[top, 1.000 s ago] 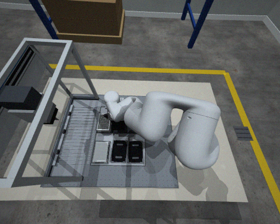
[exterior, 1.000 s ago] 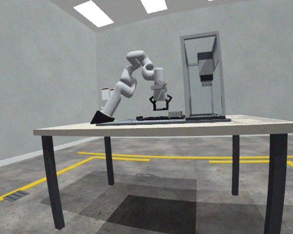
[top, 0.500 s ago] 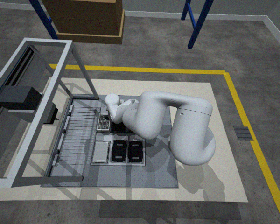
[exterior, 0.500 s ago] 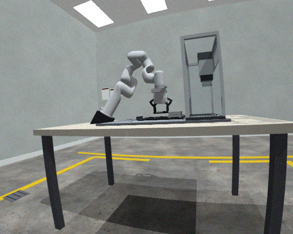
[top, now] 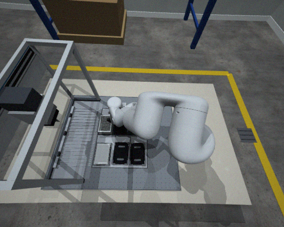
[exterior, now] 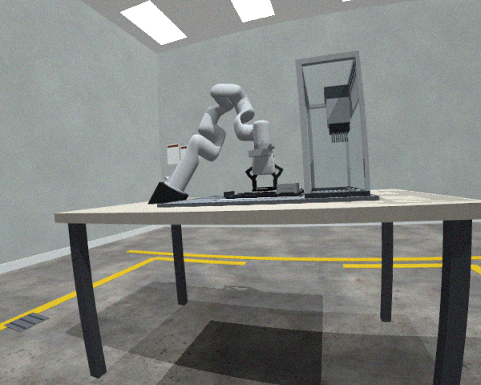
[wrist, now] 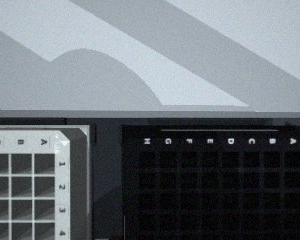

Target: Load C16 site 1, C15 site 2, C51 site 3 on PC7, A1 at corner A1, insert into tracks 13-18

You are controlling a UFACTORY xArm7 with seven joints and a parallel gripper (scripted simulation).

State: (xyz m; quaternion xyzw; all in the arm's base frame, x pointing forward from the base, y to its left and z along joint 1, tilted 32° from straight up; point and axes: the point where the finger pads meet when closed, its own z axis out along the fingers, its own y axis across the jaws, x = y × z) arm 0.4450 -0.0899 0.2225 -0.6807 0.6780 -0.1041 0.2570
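My gripper is now 3 cm above the dark carrier PC7 and 1 cm past it. The rest, counted from my hand: black 96-well plate C15: 1 cm below; white 384-well plate C16: 10 cm ahead, 1 cm to the left, 1 cm below; small white corner mark: 12 cm to the left, 7 cm behind, 3 cm below.
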